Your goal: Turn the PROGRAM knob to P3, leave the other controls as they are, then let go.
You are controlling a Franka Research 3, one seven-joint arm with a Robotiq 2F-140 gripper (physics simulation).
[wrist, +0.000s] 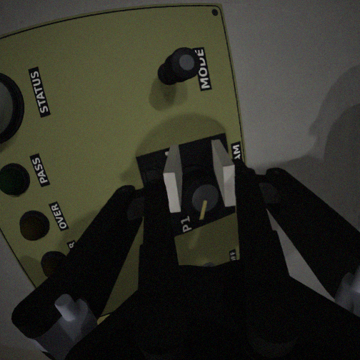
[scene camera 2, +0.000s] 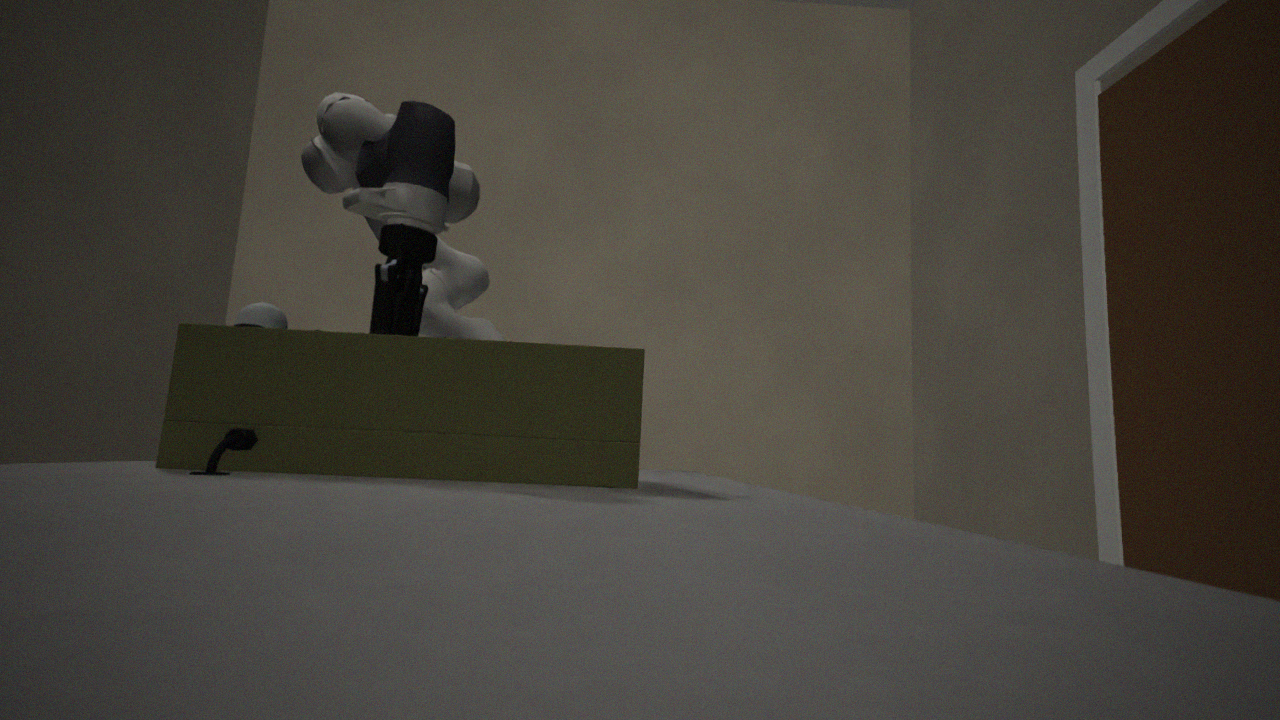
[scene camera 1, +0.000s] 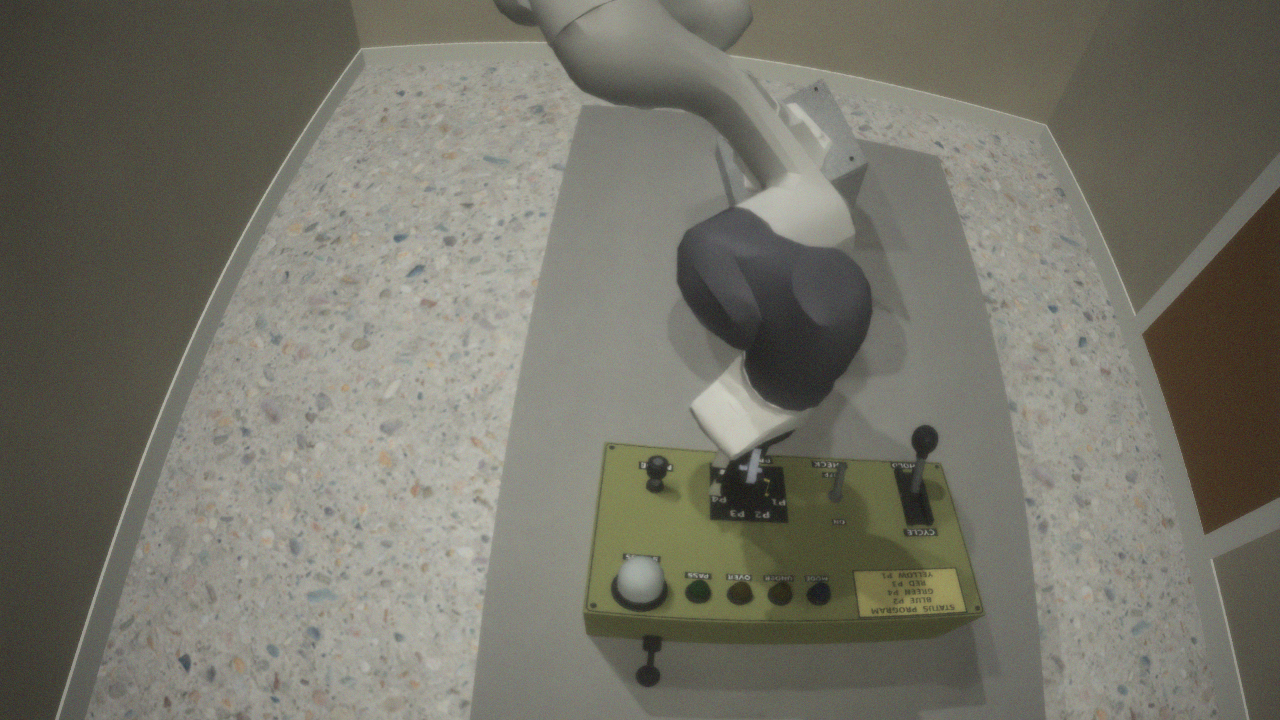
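Observation:
The green control box [scene camera 1: 689, 541] [scene camera 2: 402, 385] [wrist: 105, 95] stands on the grey surface. The PROGRAM knob [wrist: 205, 196] is dark and round, with a yellow pointer line on the side near the P1 label; its exact setting is hard to tell. Its black plate shows P1 to P4 in scene camera 1. My gripper [scene camera 1: 738, 479] [scene camera 2: 395, 329] [wrist: 196, 156] is partly open over the plate, its pale fingertips apart on either side of the knob, gripping nothing. The fingers hide part of the plate. Scene camera 2 does not show the knob.
The MODE knob [scene camera 1: 657, 470] [wrist: 184, 62] is beside the PROGRAM plate. A CHECK toggle [scene camera 1: 838, 483] and a black-balled HOLD/CYCLE lever [scene camera 1: 923, 440] stand on the other side. The white STATUS dome [scene camera 1: 640, 580] [scene camera 2: 261, 316] is near a front corner. A small black lever [scene camera 1: 647, 673] [scene camera 2: 239, 438] stands in front.

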